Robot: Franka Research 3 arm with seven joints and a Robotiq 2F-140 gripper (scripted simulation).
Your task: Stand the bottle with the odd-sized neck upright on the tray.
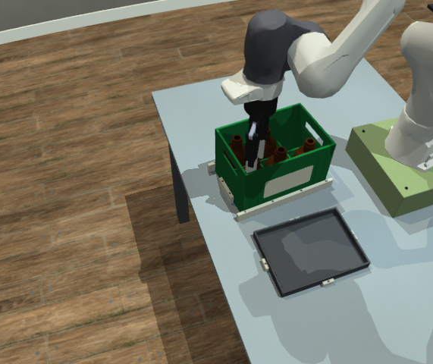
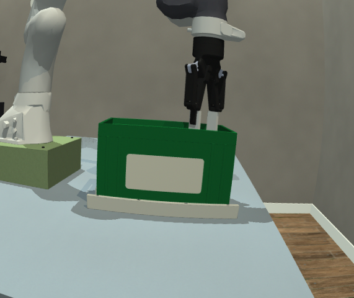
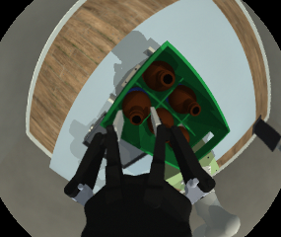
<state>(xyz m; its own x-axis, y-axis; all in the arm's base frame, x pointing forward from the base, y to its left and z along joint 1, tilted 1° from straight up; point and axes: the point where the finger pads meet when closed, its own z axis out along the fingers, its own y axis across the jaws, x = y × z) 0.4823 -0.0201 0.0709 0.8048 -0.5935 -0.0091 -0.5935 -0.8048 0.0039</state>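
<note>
My gripper is now 80 mm past the green crate, 60 mm to the left of it and 90 mm above it. Also, from my hand: dark tray: 100 mm behind, 210 mm to the left, 160 mm below; then bottle: 70 mm behind, 100 mm to the right, 80 mm below.
</note>
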